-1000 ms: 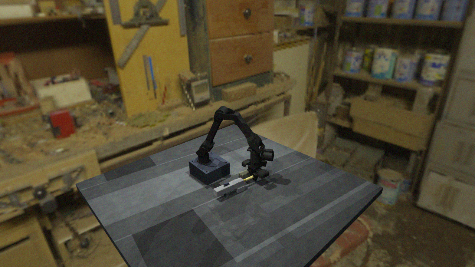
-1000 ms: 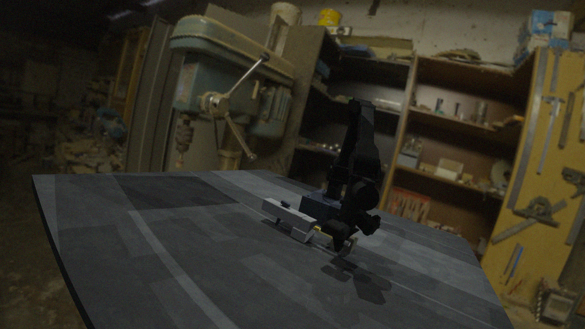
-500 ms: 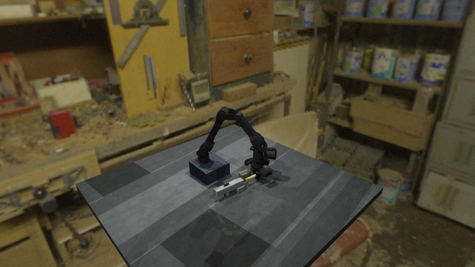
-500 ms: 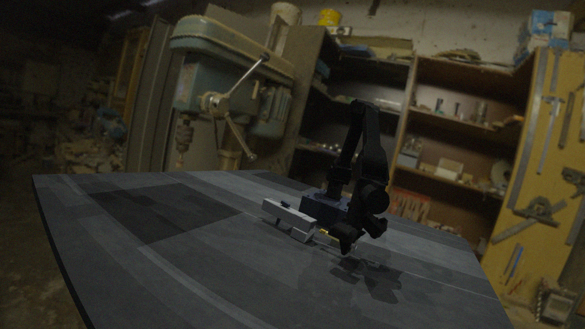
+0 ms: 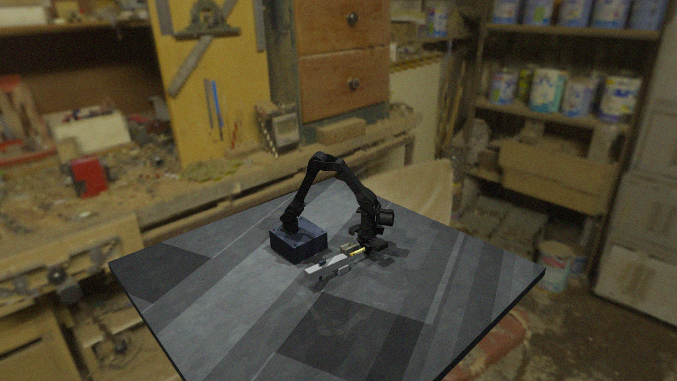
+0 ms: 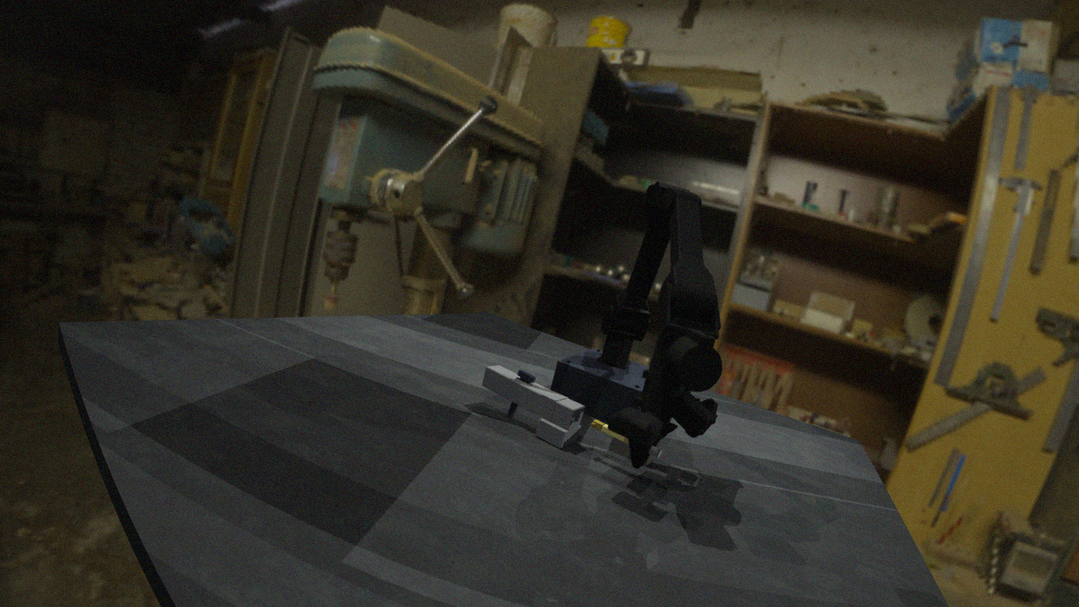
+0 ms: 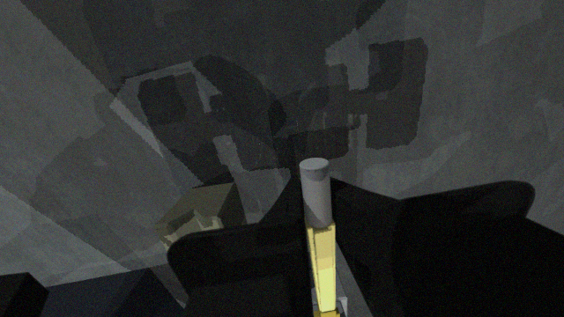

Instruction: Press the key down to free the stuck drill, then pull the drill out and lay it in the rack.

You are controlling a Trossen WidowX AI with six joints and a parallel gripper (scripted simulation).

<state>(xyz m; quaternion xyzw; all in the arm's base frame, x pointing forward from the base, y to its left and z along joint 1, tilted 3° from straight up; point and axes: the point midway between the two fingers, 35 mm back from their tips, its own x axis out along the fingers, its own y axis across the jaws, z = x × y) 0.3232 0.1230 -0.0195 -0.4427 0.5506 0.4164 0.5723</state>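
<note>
The drill is 4 cm to the right of my gripper tip, 3 cm above it and 1 cm behind it. Also, from my gripper tip: small dark key: 22 cm to the right, 6 cm behind, 3 cm above; then rack: 8 cm behind, 2 cm to the right.
</note>
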